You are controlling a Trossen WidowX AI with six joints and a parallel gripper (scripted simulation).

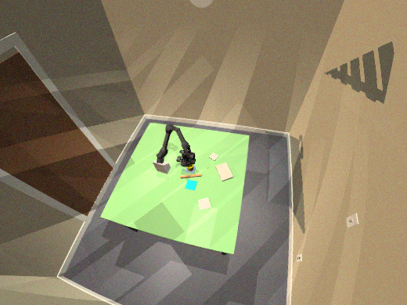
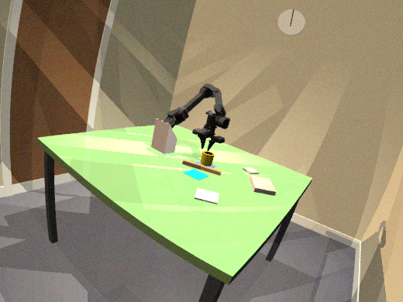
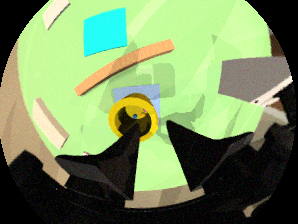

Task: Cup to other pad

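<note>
The yellow cup is 20 mm ahead of my gripper tip and 50 mm below it. Also, from my gripper tip: orange bar 50 mm ahead, 90 mm to the right, 80 mm below; then cyan pad 70 mm ahead, 180 mm to the right, 90 mm below.
</note>
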